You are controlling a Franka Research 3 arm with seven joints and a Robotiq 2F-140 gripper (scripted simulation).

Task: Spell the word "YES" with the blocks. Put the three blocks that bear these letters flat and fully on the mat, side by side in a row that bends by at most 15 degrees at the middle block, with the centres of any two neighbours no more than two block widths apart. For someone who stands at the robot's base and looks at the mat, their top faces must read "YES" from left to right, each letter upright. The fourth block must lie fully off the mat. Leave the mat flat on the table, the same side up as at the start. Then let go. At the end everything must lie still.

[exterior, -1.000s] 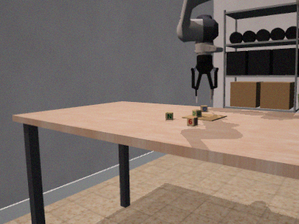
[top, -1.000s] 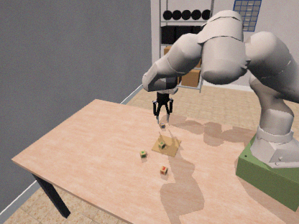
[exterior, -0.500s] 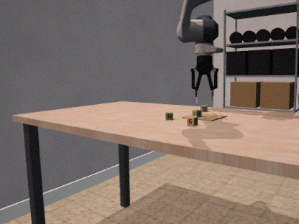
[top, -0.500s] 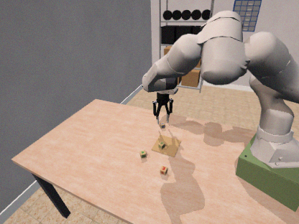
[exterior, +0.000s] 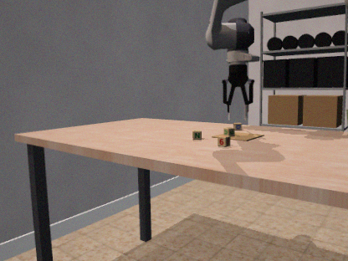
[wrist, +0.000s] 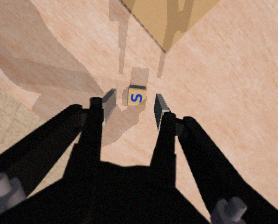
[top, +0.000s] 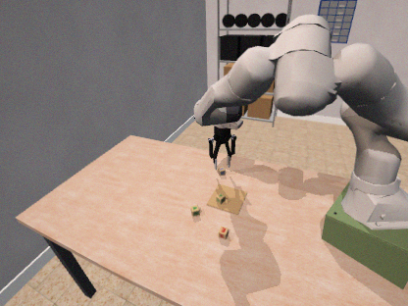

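The S block lies 60 mm below my hand. From my hand the other things lie so: green N block 280 mm to the left, 60 mm below, 50 mm ahead; then Y block 190 mm to the left, 50 mm below, 40 mm behind; then tan mat 160 mm to the left, 70 mm below, 60 mm behind.
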